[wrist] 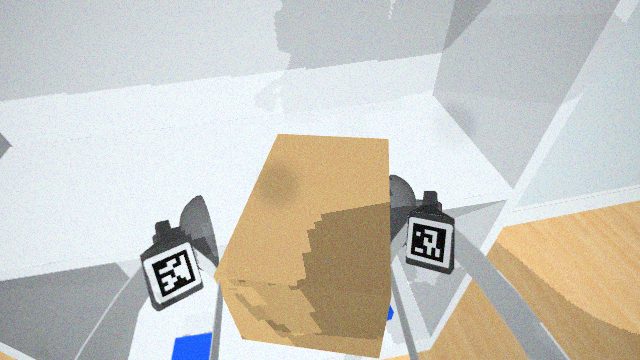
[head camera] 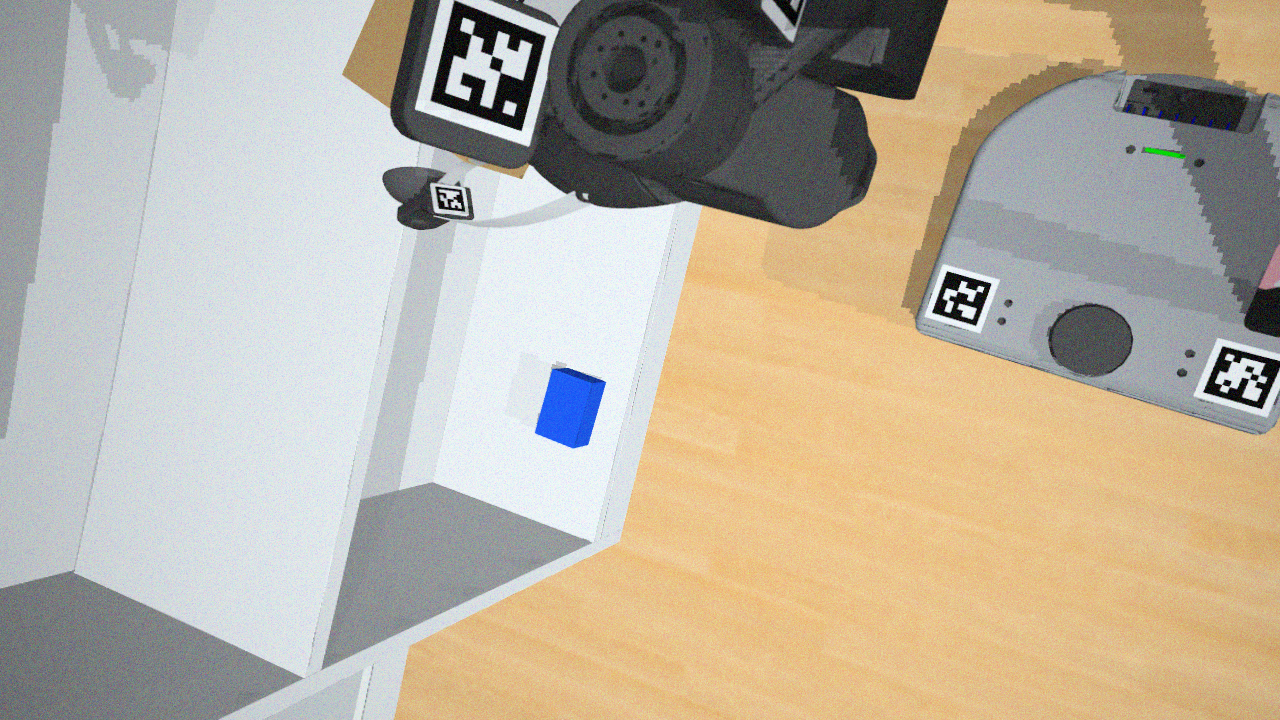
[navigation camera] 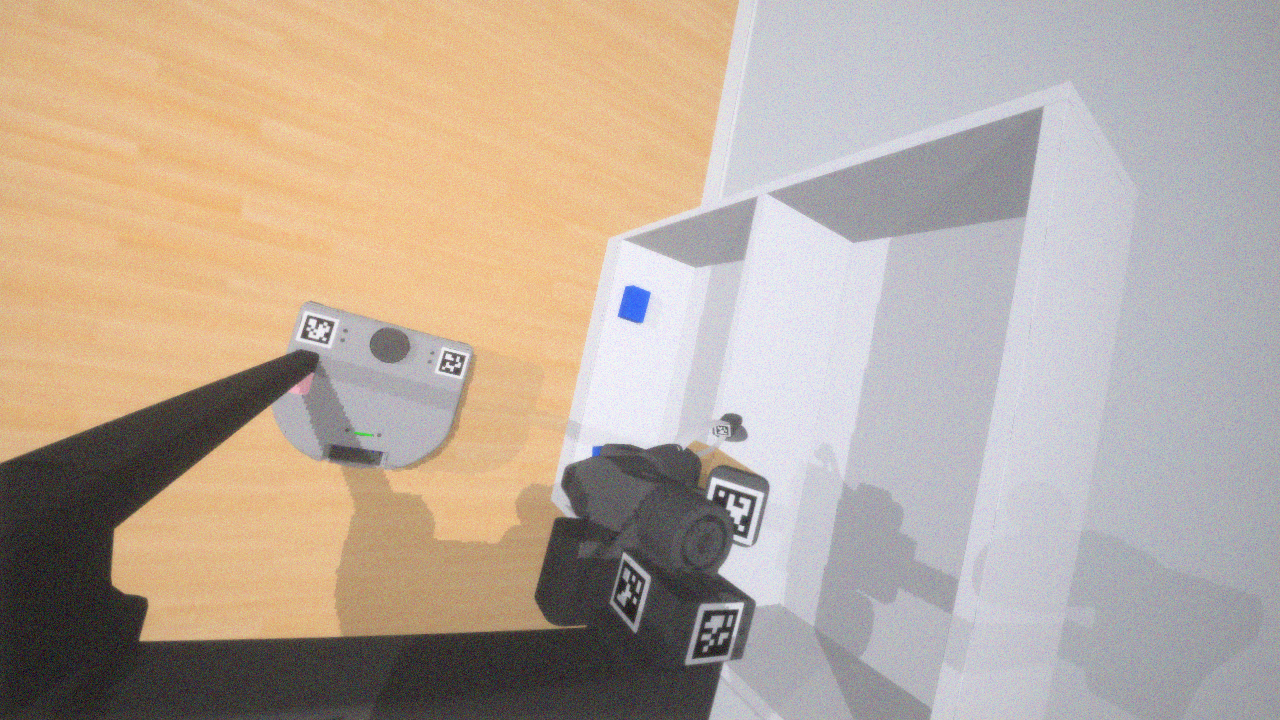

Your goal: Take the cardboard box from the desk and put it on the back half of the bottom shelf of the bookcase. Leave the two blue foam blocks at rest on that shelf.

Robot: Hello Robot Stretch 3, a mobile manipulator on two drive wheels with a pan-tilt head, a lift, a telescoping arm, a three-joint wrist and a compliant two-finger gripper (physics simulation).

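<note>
The cardboard box is tan and partly hidden by the wrist in the head and navigation views. My gripper is shut on it, one finger at each side. In the wrist view the box overlaps the middle shelf's front edge; I cannot tell its exact height. The white bookcase has a bottom shelf bearing two blue foam blocks. One blue block lies to the gripper's left. The other blue block is mostly hidden. The desk does not show.
The middle shelf divides the bookcase above the bottom compartment. Grey-shaded side panels close its ends. The robot's base stands on the wood floor in front. A wall rises beside the bookcase.
</note>
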